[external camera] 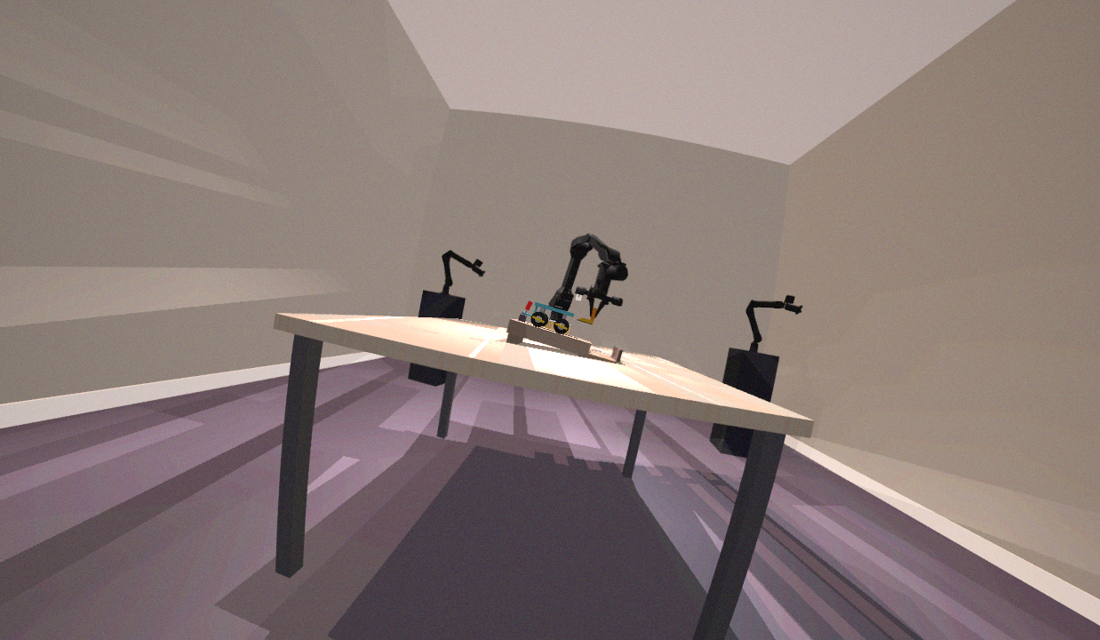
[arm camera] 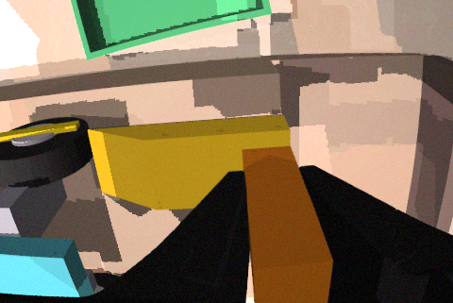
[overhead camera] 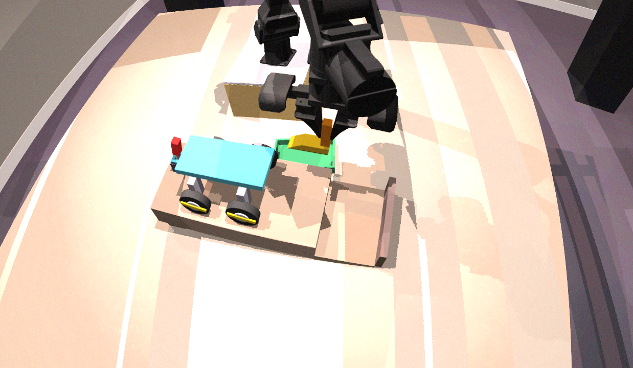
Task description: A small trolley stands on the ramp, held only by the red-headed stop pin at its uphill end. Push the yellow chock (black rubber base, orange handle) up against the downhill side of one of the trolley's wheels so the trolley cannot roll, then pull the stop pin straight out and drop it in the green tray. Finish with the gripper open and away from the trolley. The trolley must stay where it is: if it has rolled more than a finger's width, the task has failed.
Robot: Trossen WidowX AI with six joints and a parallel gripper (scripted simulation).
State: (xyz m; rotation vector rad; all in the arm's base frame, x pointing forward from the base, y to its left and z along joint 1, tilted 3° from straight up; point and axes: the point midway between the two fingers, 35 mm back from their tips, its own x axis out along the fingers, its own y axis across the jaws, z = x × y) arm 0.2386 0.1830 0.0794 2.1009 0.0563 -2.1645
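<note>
Right now the red-headed stop pin is 25 cm to the right of my gripper tip, 8 cm ahead of it and 2 cm below it. The rest, counted from my gripper tip: yellow chock (2 cm to the right); dark stop board (12 cm to the left, 12 cm below, 5 cm ahead); trolley (14 cm to the right, 8 cm ahead, 4 cm below).
</note>
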